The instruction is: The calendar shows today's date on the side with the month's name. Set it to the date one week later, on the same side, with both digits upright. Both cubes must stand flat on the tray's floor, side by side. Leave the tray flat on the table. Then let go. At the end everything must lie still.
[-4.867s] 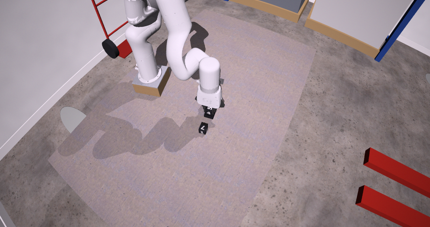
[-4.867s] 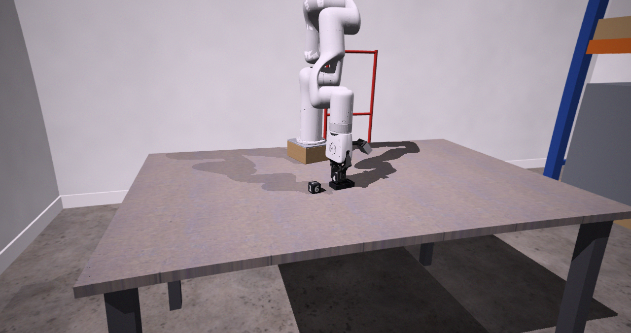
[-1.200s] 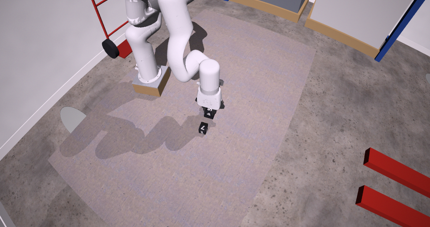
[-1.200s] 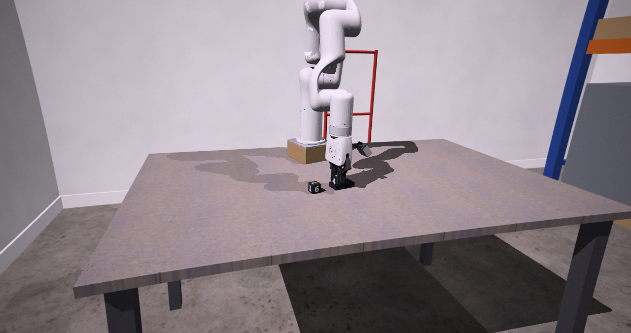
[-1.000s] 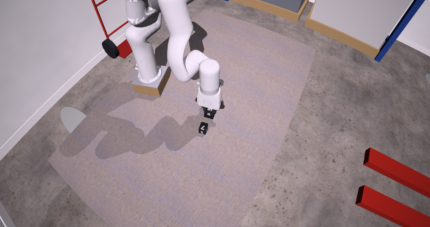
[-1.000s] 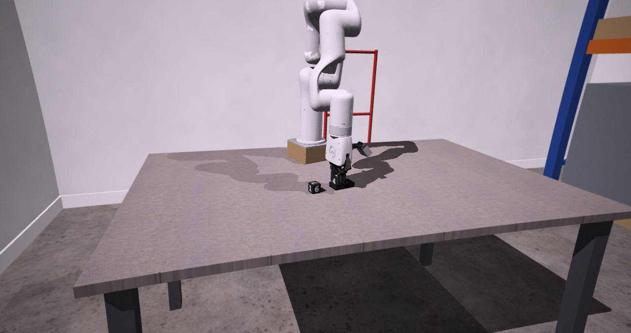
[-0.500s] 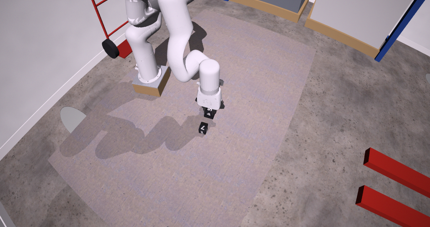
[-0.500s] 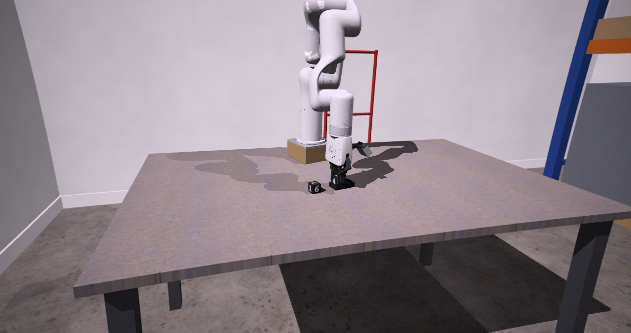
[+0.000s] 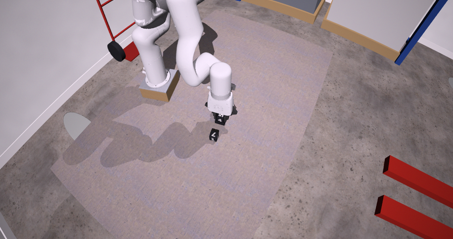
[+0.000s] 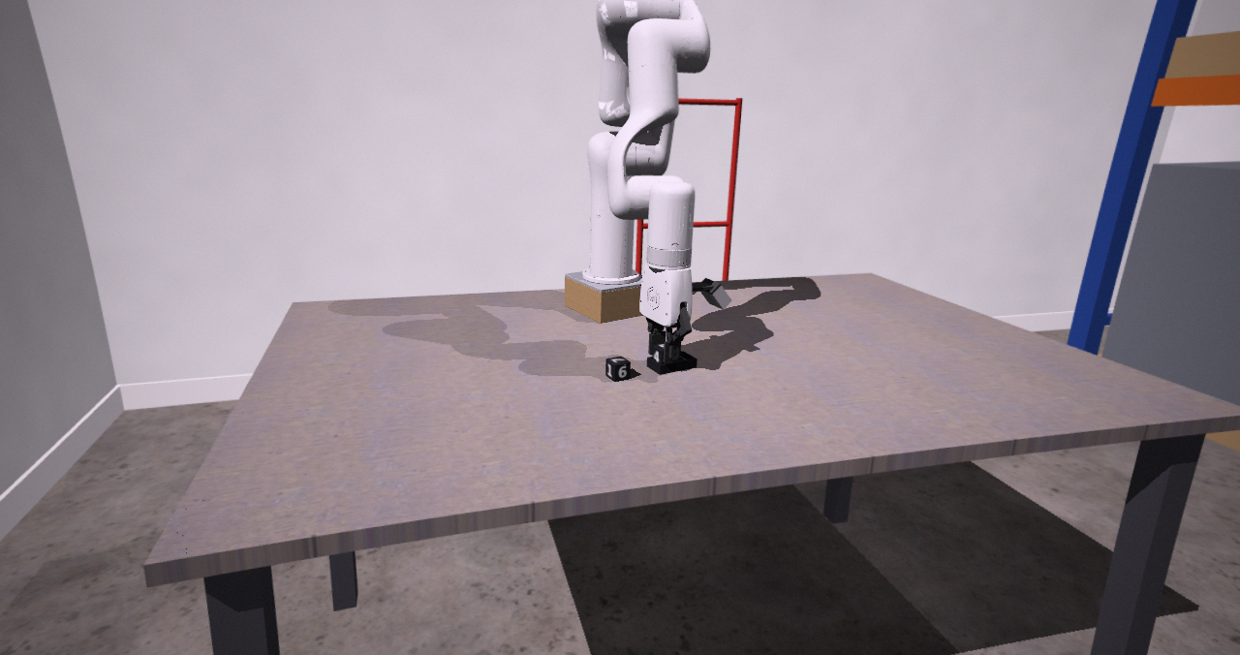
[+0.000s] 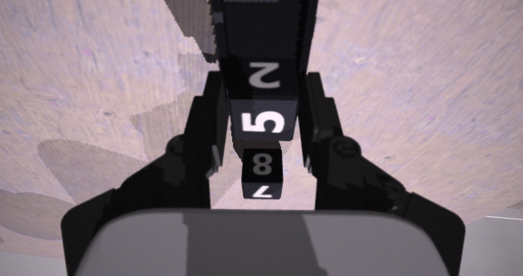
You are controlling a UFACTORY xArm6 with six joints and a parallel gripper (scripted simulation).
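Right now my hand is 3 cm above the black tray and 2 cm to the right of it.
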